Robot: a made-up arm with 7 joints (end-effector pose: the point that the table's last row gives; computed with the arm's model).
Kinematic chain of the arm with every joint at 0, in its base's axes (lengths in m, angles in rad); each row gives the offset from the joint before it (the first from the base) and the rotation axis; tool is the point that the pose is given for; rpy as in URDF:
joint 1: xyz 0 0 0.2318 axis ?
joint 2: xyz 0 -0.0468 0.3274 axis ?
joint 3: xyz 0 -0.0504 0.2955 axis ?
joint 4: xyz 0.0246 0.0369 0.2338 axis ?
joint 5: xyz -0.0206 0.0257 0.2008 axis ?
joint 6: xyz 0 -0.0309 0.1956 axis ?
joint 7: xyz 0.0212 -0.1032 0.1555 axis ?
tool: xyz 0 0 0 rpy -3.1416 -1.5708 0
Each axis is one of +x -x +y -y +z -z.
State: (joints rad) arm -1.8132 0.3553 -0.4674 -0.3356 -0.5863 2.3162 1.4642
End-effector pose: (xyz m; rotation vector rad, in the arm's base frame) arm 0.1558 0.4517 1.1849 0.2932 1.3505 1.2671
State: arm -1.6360 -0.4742 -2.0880 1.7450 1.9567 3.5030 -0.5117
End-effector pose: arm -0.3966 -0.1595 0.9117 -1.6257 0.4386 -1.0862
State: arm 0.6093 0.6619 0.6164 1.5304 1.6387 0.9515 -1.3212
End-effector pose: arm -0.0199 0.2012 1.1798 -0.5716 -1.3118 -1.3032
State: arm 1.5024 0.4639 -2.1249 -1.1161 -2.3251 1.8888 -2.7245
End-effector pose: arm -0.0241 0.0473 1.3418 0.6785 -0.5610 -2.6842
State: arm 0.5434 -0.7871 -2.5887 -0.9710 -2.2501 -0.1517 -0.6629
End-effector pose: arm 0.6914 0.5073 0.7106 -1.2381 -1.4040 0.4630
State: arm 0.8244 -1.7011 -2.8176 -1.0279 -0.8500 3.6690 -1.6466
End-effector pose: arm 0.3467 0.4399 0.2862 1.5503 -0.0187 -0.0236
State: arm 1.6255 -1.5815 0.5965 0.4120 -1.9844 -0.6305 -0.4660
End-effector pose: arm -0.0075 1.0718 0.5099 0.7821 1.3337 0.2579
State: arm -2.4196 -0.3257 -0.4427 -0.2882 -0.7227 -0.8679 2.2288
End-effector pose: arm -0.2255 0.0127 1.5470 -2.3896 -0.6483 0.7233
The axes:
joint 1: +z
joint 2: -y
joint 3: +z
joint 4: +y
joint 5: +z
joint 6: -y
joint 7: +x

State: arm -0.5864 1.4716 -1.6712 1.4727 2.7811 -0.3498 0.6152
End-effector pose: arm -0.8739 -0.2226 0.7775 -0.1046 -1.2650 -1.6959
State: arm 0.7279 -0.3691 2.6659 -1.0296 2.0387 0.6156 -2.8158
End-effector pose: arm 0.6665 0.1693 1.3076 -0.2835 1.7934 -1.0959
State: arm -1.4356 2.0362 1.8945 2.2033 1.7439 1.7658 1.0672
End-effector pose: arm 0.1430 0.1825 0.4602 -1.5754 1.0337 -2.3339
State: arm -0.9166 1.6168 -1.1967 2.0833 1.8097 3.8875 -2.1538
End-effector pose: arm -0.3850 0.1231 0.7918 -0.3476 2.8307 0.4566
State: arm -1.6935 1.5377 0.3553 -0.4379 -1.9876 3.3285 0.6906
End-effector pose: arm 0.0177 0.6947 0.3473 -0.8352 1.3328 -1.0996
